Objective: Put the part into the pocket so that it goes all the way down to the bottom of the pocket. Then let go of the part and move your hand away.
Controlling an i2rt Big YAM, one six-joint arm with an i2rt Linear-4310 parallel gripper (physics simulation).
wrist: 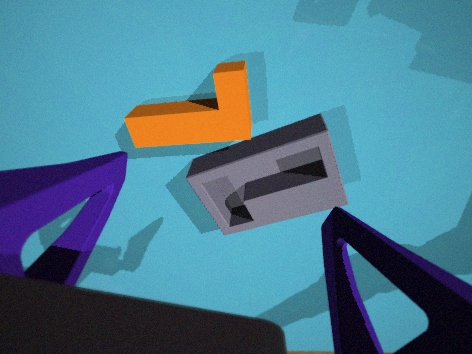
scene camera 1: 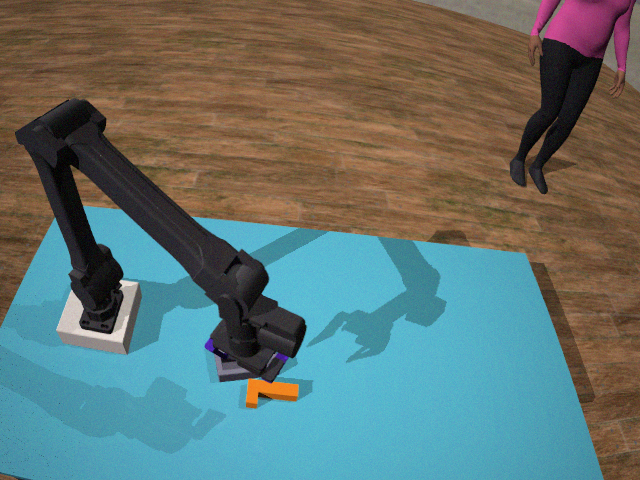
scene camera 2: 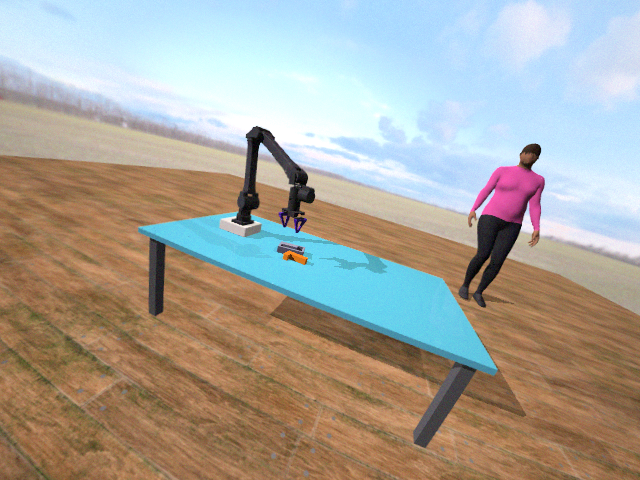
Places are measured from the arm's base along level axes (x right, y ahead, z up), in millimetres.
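Pixels of known places: gripper, between the fingertips: (wrist: 233, 192) (scene camera 1: 248, 368) (scene camera 2: 290, 230); arm's base, origin of its link: (scene camera 1: 102, 311) (scene camera 2: 243, 222).
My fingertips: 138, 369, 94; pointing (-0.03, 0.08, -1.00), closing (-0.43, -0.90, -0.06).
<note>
Ahead of a thing's pixels: the offset from my fingertips to its top centre, as dx, dy, dz. Level surfaces: height alone.
The orange L-shaped part @(-8, +56, -121) (scene camera 1: 279, 390) (scene camera 2: 296, 258) (wrist: 175, 131) lies on the table, outside the pocket and beside the grey block. In the wrist view its long arm points left and its short arm points up. The grey block @(-96, -10, -114) (scene camera 1: 235, 371) (scene camera 2: 283, 250) (wrist: 300, 200) has an L-shaped pocket that faces up and is empty. A small gap shows between part and block in scene camera 1. My gripper (scene camera 2: 290, 228) (wrist: 233, 192) is open and empty, with its purple fingers wide apart above the block. In scene camera 1 the hand hides part of the block.
The blue table @(dz -151) (scene camera 1: 439, 392) (scene camera 2: 361, 299) carries the arm's white base (scene camera 1: 92, 341) (scene camera 2: 240, 228), left of the block in both scene views. A person in a pink top (scene camera 1: 584, 25) (scene camera 2: 511, 193) is beyond the table on the right. Arm shadows fall across the table.
</note>
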